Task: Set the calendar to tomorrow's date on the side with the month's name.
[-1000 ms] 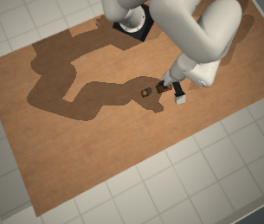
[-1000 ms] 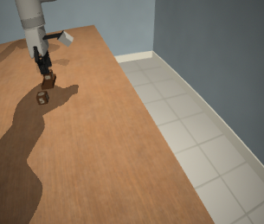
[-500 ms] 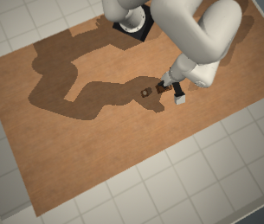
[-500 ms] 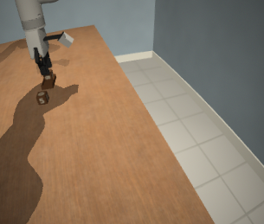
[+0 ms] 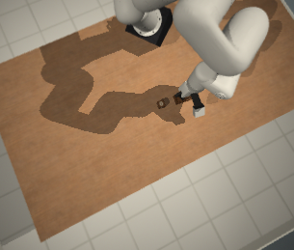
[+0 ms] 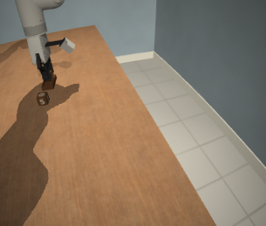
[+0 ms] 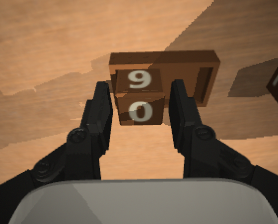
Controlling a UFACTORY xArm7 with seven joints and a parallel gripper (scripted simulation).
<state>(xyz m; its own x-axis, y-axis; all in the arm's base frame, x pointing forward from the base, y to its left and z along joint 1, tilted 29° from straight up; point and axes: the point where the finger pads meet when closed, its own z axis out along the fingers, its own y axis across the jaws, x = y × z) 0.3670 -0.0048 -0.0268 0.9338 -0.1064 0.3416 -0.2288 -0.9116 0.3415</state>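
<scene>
Now: hand 30 mm above the brown wooden tray, 20 mm to the left of it and 10 mm past it. The rest, counted from my hand: brown wooden cube (120 mm to the right, 30 mm below, 30 mm behind).
</scene>
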